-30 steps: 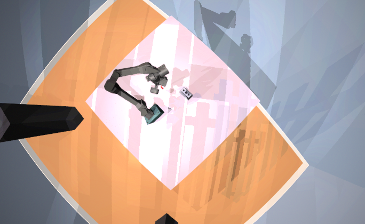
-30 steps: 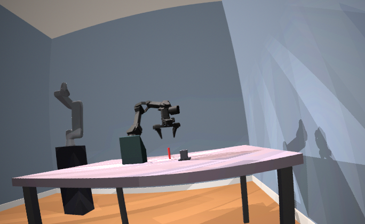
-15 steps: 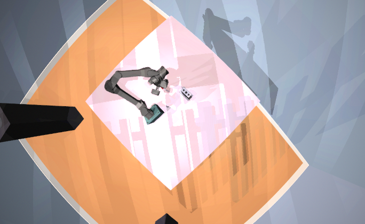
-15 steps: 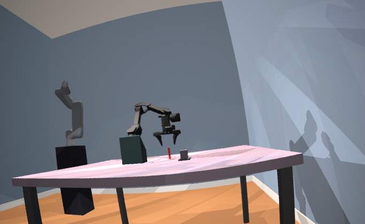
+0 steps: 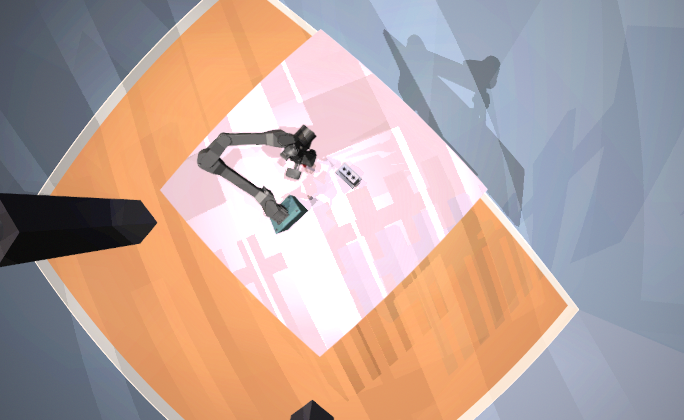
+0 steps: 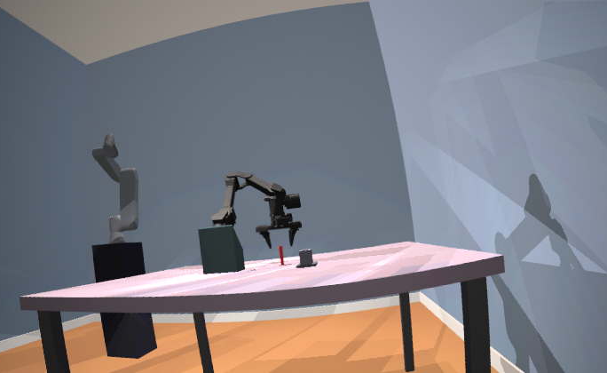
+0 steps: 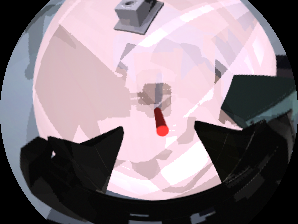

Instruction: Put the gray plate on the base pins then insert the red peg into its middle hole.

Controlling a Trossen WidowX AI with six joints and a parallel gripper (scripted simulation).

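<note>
Now: the red peg 30 mm below my gripper tip. Round my gripper tip: dark base 120 mm ahead, 190 mm to the right, 60 mm below; gray plate 120 mm ahead, 190 mm to the right, 30 mm below.
</note>
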